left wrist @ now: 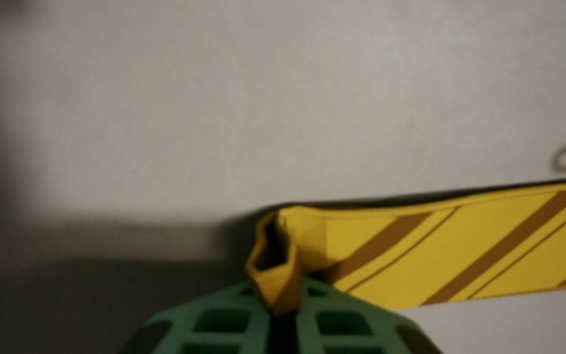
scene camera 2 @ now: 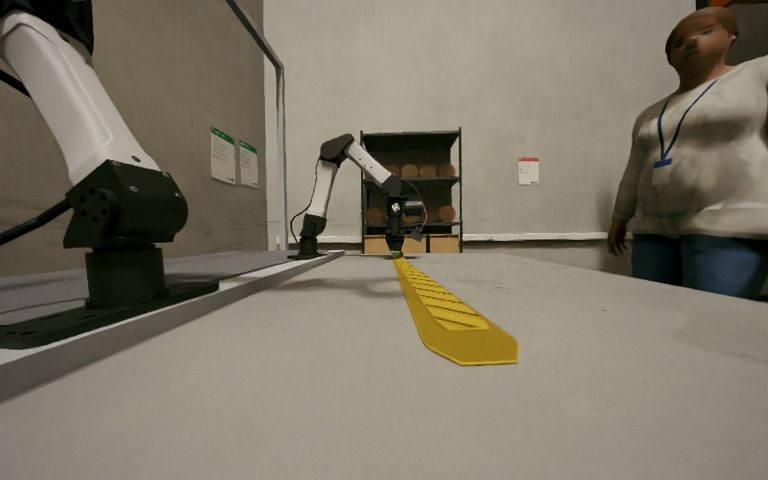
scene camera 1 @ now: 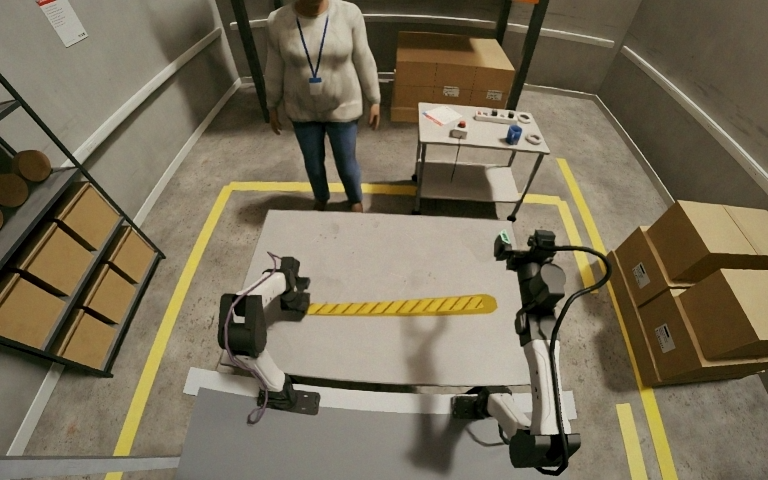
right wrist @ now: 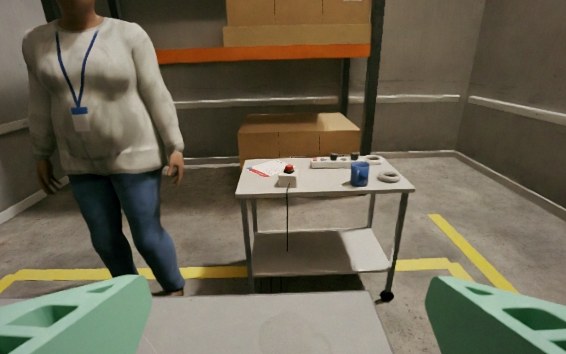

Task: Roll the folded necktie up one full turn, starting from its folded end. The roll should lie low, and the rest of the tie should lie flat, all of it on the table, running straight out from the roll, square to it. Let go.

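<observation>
The yellow necktie point(scene camera 1: 396, 306) point(scene camera 2: 447, 305) point(left wrist: 500, 240) with brown stripes lies flat along the table point(scene camera 1: 351, 249) point(scene camera 2: 623, 407). Its wide pointed end is at the right in scene camera 1 and nearest the viewer in scene camera 2. My left gripper point(scene camera 2: 396, 254) point(left wrist: 283, 289) is at the other end, low over the table, shut on the necktie's folded end. In the left wrist view the pinched cloth is bunched into a narrow, hollow loop between the fingertips. My right gripper point(scene camera 1: 504, 238) point(right wrist: 288, 290) is open and empty, raised above the table's far right corner.
A person point(scene camera 1: 325, 113) point(scene camera 2: 702, 186) point(right wrist: 102, 135) stands behind the table's far edge. A trolley point(scene camera 1: 475, 148) point(right wrist: 320, 191) with a mug and a red-button box stands beyond that edge. Stacked cartons point(scene camera 1: 679, 305) are at the right and a shelf rack point(scene camera 2: 459, 195) is at the left side of the room.
</observation>
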